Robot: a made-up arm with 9 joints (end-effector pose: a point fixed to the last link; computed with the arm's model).
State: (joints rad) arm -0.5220 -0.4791 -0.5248 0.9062 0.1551 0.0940 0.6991 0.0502 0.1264
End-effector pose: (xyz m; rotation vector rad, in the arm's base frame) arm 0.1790 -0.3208 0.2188 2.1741 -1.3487 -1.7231
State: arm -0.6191 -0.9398 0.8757 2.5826 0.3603 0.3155 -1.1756 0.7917 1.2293
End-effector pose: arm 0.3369 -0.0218 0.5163 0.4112 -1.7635 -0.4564
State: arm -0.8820 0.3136 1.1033 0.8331 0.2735 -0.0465 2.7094 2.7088 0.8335
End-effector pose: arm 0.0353 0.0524 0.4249 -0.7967 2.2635 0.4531
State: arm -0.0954 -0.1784 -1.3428 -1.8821 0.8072 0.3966 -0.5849 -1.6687 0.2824
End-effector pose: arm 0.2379 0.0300 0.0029 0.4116 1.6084 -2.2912
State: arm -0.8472 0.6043 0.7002 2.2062 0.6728 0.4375 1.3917 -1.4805 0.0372
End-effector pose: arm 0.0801 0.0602 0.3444 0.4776 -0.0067 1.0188
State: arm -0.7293 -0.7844 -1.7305 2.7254 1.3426 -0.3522 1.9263 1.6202 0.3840
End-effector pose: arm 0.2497 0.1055 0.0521 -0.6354 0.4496 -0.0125
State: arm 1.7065 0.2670 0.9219 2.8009 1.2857 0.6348 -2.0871 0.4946 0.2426
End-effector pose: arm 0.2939 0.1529 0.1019 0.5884 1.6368 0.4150
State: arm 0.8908 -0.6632 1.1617 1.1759 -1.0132 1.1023 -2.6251 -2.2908 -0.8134
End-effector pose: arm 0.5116 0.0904 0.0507 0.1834 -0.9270 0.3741
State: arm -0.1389 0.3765 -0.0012 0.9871 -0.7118 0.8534 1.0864 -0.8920 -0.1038
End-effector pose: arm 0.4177 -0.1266 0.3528 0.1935 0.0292 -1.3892
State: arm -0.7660 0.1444 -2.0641 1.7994 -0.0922 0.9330 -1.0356 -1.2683 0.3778
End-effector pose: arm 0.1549 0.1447 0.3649 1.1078 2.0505 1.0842
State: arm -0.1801 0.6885 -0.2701 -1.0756 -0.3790 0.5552 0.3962 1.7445 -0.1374
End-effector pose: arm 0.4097 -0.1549 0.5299 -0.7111 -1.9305 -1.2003
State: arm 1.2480 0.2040 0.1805 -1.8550 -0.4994 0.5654 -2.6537 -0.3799 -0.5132
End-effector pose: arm 0.3065 -0.1064 0.0574 1.1694 1.0863 -0.9050
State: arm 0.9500 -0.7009 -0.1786 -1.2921 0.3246 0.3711 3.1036 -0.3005 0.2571
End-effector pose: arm 0.1044 -0.0961 0.2044 1.2145 -1.4819 -0.8588
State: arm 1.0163 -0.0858 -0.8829 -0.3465 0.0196 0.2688 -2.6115 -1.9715 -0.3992
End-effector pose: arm 0.2483 -0.1413 -0.0847 -0.5691 0.1583 -0.3065
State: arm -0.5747 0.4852 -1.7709 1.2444 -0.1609 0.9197 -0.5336 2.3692 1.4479
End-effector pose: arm 0.3138 -0.1661 0.3232 -0.5101 -0.7617 -1.7209
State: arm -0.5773 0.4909 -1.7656 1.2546 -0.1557 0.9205 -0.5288 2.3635 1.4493
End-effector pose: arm 0.3143 -0.1649 0.3260 -0.5163 -0.7761 -1.7162
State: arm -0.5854 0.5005 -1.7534 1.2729 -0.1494 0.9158 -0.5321 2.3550 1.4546
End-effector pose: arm 0.3131 -0.1642 0.3310 -0.5477 -0.8028 -1.7102
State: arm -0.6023 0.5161 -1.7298 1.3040 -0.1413 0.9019 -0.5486 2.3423 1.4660
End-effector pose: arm 0.3089 -0.1639 0.3395 -0.6196 -0.8489 -1.7019
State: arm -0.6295 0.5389 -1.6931 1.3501 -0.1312 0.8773 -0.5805 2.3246 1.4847
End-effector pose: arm 0.3007 -0.1636 0.3525 -0.7396 -0.9174 -1.6918
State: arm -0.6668 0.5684 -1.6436 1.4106 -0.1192 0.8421 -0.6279 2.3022 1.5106
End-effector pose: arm 0.2879 -0.1620 0.3703 -0.9075 -1.0065 -1.6806
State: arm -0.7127 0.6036 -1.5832 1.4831 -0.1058 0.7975 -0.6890 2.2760 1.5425
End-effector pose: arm 0.2703 -0.1573 0.3925 -1.1184 -1.1108 -1.6694
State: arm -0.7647 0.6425 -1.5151 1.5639 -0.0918 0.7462 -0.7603 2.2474 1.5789
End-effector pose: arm 0.2485 -0.1474 0.4173 -1.3624 -1.2219 -1.6589
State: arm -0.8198 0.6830 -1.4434 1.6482 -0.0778 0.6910 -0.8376 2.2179 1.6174
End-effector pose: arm 0.2238 -0.1310 0.4420 -1.6270 -1.3296 -1.6497
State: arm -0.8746 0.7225 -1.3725 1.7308 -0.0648 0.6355 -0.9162 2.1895 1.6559
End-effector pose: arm 0.1984 -0.1084 0.4635 -1.8974 -1.4239 -1.6417
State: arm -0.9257 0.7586 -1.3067 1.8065 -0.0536 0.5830 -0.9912 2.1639 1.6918
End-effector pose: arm 0.1748 -0.0819 0.4793 -2.1570 -1.4970 -1.6343
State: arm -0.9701 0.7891 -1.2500 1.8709 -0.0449 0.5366 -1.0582 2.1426 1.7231
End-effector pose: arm 0.1552 -0.0553 0.4889 2.1903 1.4165 1.4917
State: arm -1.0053 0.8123 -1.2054 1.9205 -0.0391 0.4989 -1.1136 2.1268 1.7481
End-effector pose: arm 0.1405 -0.0322 0.4933 2.1485 1.3081 1.3497
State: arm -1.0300 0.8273 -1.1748 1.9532 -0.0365 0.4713 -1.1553 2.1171 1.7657
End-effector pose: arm 0.1307 -0.0154 0.4946 2.1134 1.2274 1.2562
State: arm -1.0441 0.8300 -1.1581 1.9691 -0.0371 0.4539 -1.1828 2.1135 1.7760
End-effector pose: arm 0.1252 -0.0068 0.4945 2.0929 1.1804 1.2079
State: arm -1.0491 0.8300 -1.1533 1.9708 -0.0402 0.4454 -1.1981 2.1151 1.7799
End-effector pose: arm 0.1228 -0.0040 0.4942 2.0872 1.1567 1.1891
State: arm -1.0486 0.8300 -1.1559 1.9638 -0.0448 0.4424 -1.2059 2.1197 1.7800
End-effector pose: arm 0.1222 -0.0047 0.4940 2.0910 1.1461 1.1867
